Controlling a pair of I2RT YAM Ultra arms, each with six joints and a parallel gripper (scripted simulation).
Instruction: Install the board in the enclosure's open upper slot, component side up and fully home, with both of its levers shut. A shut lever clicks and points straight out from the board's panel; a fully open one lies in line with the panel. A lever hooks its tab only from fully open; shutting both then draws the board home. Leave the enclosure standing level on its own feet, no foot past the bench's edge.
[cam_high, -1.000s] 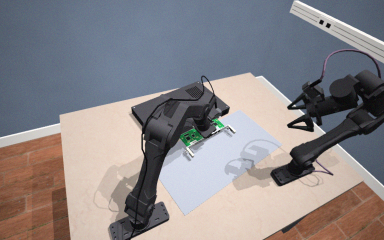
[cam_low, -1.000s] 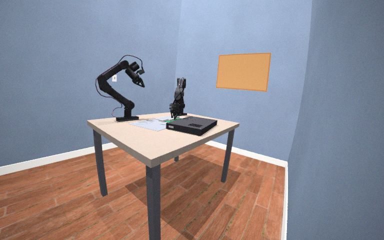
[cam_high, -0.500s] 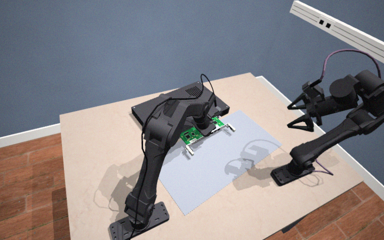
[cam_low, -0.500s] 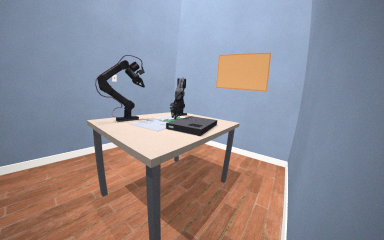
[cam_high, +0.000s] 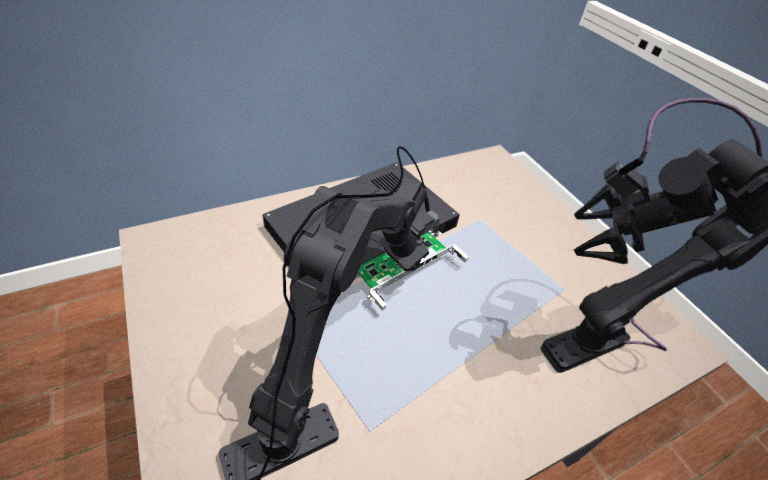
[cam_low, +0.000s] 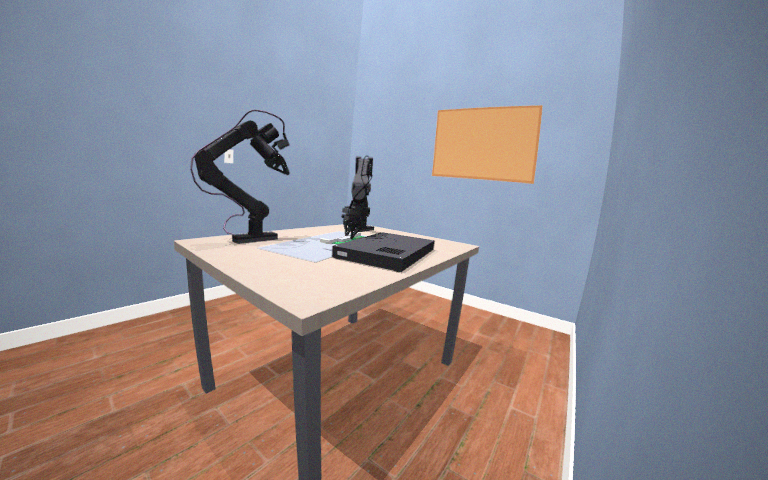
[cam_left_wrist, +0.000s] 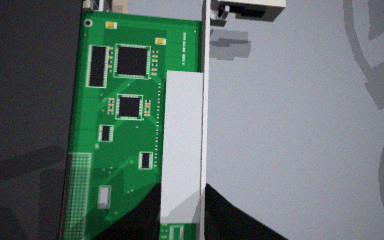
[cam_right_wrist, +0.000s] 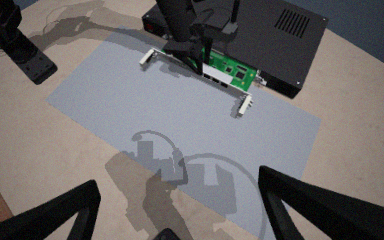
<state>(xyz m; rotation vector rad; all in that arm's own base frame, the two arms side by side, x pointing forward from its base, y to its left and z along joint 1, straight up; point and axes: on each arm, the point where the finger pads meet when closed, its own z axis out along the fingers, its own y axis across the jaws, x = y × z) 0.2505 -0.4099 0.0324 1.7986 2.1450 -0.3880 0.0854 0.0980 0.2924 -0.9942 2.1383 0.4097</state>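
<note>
My left hand is 10 cm past the mat, 3 cm to the left of it and 5 cm above it. From my left hand the other things lie so: black enclosure (17 cm ahead, 5 cm to the left, 1 cm below).
</note>
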